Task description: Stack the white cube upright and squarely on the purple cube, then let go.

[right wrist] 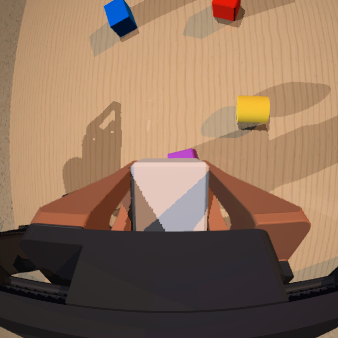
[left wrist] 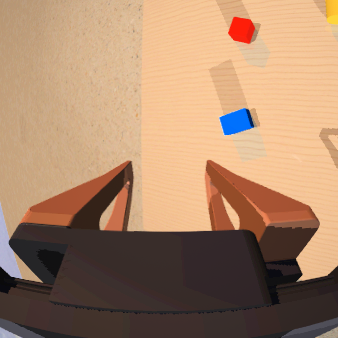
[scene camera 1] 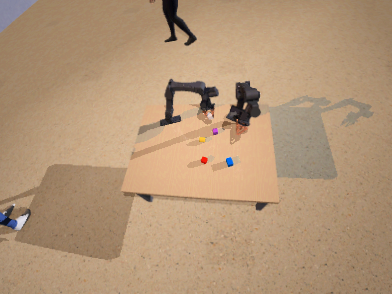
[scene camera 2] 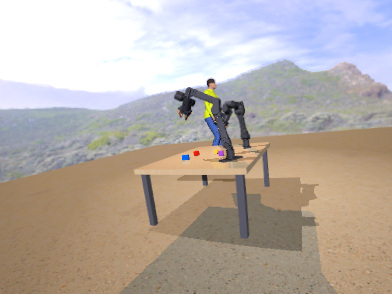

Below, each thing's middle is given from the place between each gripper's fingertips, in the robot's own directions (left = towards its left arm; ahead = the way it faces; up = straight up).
My right gripper is now 1 cm past the white cube (right wrist: 167,194) and 1 cm below it. From my right hand the other things lie so: yellow cylinder (right wrist: 249,108): 8 cm ahead, 8 cm to the right, 19 cm below.
My left hand is 25 cm past the white cube, 18 cm to the left of it and 13 cm above it. Also, from my left hand: yellow cylinder (16 cm behind, 26 cm to the right, 33 cm below).
